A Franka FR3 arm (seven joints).
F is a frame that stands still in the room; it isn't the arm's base.
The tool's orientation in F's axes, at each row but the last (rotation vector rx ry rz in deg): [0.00, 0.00, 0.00]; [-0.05, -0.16, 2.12]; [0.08, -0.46, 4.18]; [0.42, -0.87, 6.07]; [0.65, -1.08, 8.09]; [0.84, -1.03, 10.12]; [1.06, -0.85, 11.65]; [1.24, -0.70, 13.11]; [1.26, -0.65, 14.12]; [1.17, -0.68, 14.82]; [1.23, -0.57, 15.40]
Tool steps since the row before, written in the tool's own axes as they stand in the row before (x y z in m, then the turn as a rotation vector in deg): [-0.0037, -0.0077, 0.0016, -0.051, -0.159, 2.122]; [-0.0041, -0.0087, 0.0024, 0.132, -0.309, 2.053]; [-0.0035, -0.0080, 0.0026, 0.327, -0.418, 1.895]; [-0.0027, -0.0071, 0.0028, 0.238, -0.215, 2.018]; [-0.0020, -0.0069, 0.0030, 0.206, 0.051, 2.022]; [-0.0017, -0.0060, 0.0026, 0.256, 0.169, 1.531]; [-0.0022, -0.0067, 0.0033, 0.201, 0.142, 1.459]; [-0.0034, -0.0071, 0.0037, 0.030, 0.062, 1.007]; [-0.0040, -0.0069, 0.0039, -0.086, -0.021, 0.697]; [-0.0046, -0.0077, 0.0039, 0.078, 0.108, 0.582]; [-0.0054, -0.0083, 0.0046, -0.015, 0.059, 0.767]
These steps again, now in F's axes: [-0.0037, -0.0077, 0.0016, -0.051, -0.159, 2.122]; [-0.0038, -0.0088, 0.0024, 0.138, -0.302, 2.054]; [-0.0029, -0.0082, 0.0026, 0.341, -0.396, 1.897]; [-0.0020, -0.0074, 0.0027, 0.230, -0.205, 2.020]; [-0.0011, -0.0072, 0.0029, 0.160, 0.054, 2.026]; [-0.0007, -0.0062, 0.0025, 0.197, 0.187, 1.538]; [-0.0008, -0.0071, 0.0031, 0.149, 0.151, 1.464]; [-0.0017, -0.0078, 0.0035, 0.005, 0.044, 1.008]; [-0.0022, -0.0078, 0.0037, -0.084, -0.057, 0.695]; [-0.0025, -0.0087, 0.0037, 0.042, 0.112, 0.585]; [-0.0030, -0.0095, 0.0044, -0.035, 0.036, 0.768]
